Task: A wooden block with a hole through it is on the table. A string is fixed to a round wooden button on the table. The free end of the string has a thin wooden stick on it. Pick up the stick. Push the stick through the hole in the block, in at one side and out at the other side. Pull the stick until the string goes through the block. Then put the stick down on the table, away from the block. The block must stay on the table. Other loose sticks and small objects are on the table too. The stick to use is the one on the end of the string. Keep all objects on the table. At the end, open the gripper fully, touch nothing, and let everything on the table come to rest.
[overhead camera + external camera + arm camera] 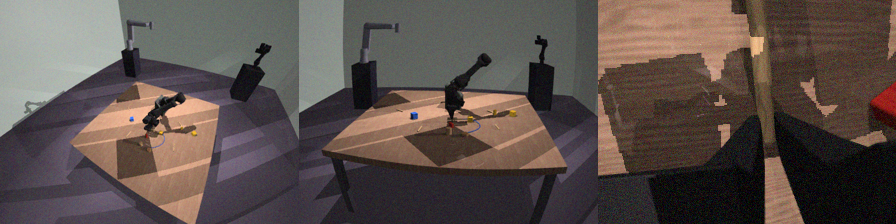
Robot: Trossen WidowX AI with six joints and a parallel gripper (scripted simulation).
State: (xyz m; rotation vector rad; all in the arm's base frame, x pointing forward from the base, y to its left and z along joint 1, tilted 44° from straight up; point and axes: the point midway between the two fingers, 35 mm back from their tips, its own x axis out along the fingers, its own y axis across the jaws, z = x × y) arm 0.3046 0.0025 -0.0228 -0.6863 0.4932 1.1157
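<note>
My gripper tip is now 9 cm short of the red piece and 1 cm to the left of it. From my gripper tip the other things lie so: blue cube 24 cm to the right, 5 cm behind; then wooden cylinder 19 cm ahead, 2 cm to the right; then round wooden button 21 cm ahead, 7 cm to the left, 1 cm below.
</note>
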